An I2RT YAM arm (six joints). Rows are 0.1 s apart.
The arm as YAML. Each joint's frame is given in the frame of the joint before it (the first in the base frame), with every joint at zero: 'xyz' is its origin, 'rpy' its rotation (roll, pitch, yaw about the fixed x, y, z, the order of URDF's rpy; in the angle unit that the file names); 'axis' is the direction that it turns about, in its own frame. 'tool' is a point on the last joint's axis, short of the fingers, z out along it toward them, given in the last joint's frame.
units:
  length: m
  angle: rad
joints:
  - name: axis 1
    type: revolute
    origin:
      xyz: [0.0, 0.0, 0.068]
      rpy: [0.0, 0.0, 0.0]
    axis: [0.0, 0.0, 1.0]
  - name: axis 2
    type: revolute
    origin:
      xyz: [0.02, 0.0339, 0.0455]
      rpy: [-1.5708, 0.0, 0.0]
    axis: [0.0, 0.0, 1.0]
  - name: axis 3
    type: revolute
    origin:
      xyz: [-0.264, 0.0, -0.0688]
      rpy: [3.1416, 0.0, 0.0]
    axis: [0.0, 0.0, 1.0]
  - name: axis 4
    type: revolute
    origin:
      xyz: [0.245, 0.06, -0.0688]
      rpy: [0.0, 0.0, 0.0]
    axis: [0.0, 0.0, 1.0]
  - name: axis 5
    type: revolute
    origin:
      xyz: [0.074, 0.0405, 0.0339]
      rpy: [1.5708, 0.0, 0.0]
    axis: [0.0, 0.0, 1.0]
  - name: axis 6
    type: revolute
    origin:
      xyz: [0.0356, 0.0, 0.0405]
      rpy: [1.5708, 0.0, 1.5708]
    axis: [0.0, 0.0, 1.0]
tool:
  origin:
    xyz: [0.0, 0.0, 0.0]
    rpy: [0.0, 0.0, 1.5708]
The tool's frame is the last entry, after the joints.
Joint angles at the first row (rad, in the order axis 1, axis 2, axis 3, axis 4, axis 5, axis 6):
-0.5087, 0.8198, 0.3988, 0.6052, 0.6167, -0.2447
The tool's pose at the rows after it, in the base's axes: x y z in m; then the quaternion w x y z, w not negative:
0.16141, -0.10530, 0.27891, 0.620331, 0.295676, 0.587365, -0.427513
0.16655, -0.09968, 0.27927, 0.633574, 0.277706, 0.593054, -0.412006
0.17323, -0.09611, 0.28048, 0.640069, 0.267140, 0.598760, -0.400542
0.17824, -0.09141, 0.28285, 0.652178, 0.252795, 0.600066, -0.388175
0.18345, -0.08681, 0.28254, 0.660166, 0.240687, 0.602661, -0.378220
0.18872, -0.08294, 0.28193, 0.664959, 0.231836, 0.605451, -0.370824
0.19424, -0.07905, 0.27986, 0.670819, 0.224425, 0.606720, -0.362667
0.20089, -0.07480, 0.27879, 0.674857, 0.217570, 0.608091, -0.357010
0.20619, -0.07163, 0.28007, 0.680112, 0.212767, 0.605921, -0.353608
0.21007, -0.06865, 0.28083, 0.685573, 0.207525, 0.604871, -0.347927
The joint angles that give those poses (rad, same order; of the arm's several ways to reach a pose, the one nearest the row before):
-0.4754, 0.8279, 0.4049, 0.5862, 0.5882, -0.2282
-0.4406, 0.8355, 0.4056, 0.5995, 0.5674, -0.2304
-0.4106, 0.8575, 0.4181, 0.6059, 0.5619, -0.2288
-0.3813, 0.8696, 0.4260, 0.6225, 0.5471, -0.2320
-0.3515, 0.8868, 0.4276, 0.6443, 0.5411, -0.2364
-0.3249, 0.9072, 0.4310, 0.6633, 0.5417, -0.2403
-0.2987, 0.9329, 0.4295, 0.6949, 0.5430, -0.2413
-0.2692, 0.9640, 0.4348, 0.7252, 0.5523, -0.2468
-0.2477, 0.9887, 0.4446, 0.7523, 0.5596, -0.2535
-0.2303, 1.0054, 0.4510, 0.7710, 0.5591, -0.2553

